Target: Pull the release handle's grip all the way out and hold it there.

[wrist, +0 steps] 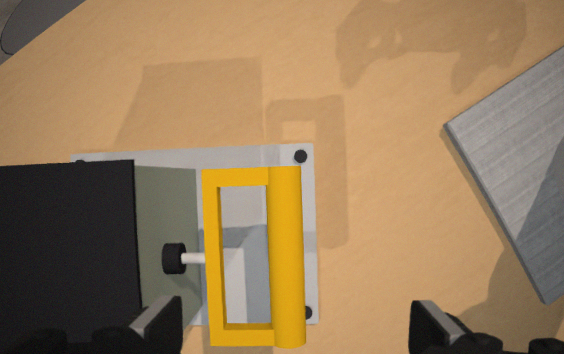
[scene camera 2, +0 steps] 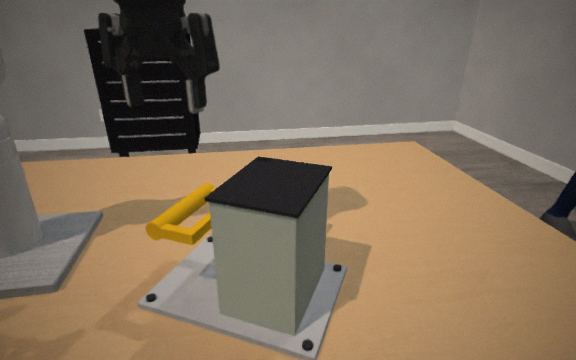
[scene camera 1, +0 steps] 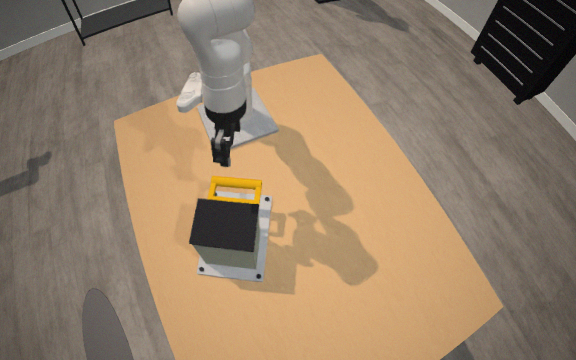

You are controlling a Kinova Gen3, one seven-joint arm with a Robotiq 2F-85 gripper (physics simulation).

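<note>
The release handle's yellow grip is the thick outer bar of a rectangular loop. The loop stands out from one side of a grey-green housing with a black top. In the wrist view a short pale rod joins the loop to a black collar on the housing. My gripper is open and empty, raised above the grip and apart from it. In the wrist view the bar lies between the two fingers' sides, lower down.
The housing stands on a light bolted plate on the tan table top. The arm's grey base plate lies on the grip's side of the housing. A black cabinet stands beyond the table.
</note>
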